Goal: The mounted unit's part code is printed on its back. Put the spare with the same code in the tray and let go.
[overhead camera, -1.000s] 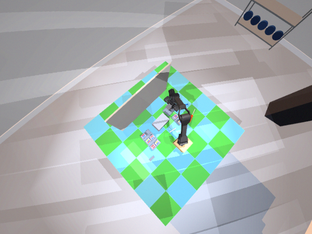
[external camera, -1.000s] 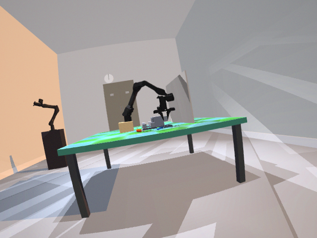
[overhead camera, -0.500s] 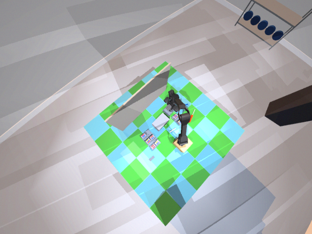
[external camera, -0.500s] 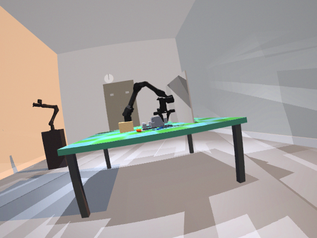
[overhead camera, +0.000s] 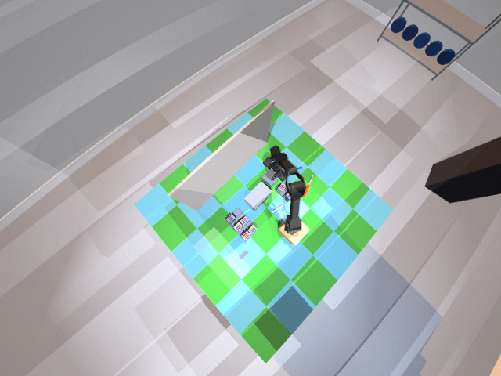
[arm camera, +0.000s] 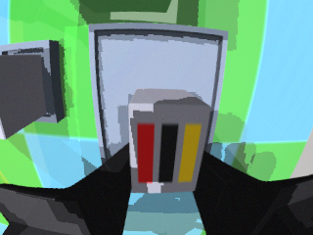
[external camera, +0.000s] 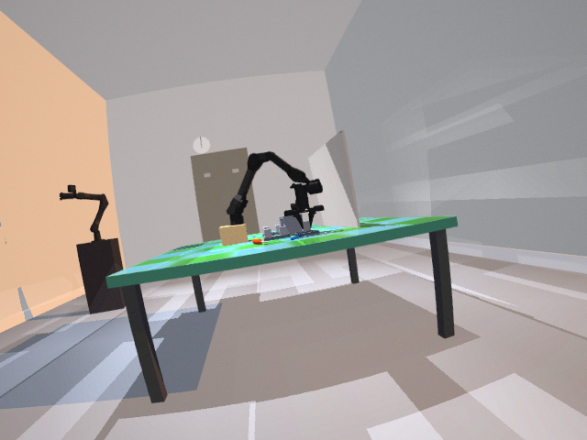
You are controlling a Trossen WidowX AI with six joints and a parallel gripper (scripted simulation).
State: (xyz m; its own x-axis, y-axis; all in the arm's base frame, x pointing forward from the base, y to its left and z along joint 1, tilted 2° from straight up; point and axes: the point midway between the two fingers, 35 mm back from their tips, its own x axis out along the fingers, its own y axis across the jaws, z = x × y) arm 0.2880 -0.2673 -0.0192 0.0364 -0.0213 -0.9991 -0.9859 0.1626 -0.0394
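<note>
The flat grey tray lies 20 mm to the left of my gripper tip and 20 mm below it. Round my gripper tip: tall grey panel: 240 mm ahead, 200 mm above, 170 mm to the left; blue pen: 110 mm to the right, 100 mm behind, 20 mm below; grey mounted unit: 220 mm to the left, 20 mm above.
</note>
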